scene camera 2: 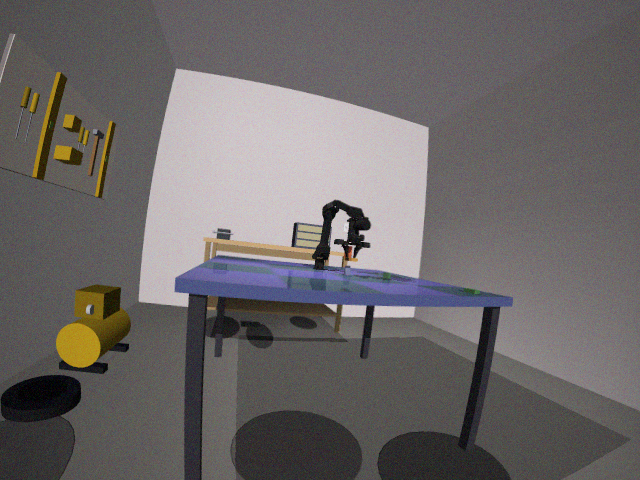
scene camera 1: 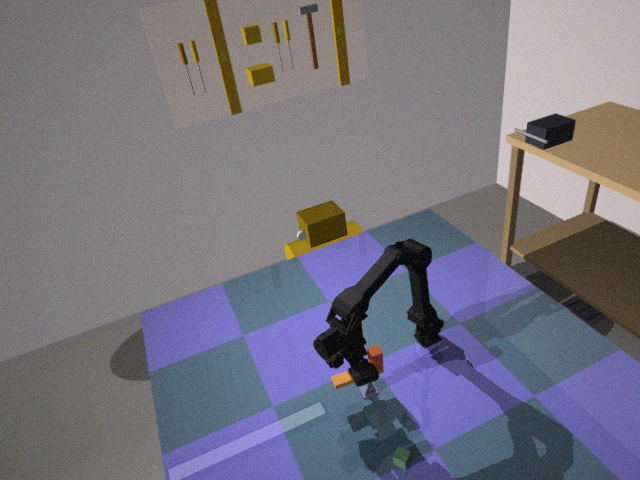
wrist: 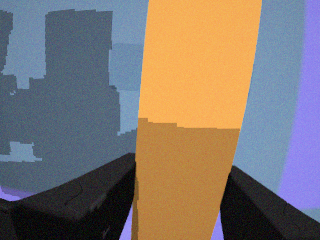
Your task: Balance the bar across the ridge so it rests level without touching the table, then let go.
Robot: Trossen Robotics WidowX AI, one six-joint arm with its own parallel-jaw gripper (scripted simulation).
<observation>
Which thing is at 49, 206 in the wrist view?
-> My gripper.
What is my gripper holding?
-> A bar.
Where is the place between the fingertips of my gripper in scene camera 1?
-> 357, 375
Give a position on a bar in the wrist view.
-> At 196, 68
</observation>
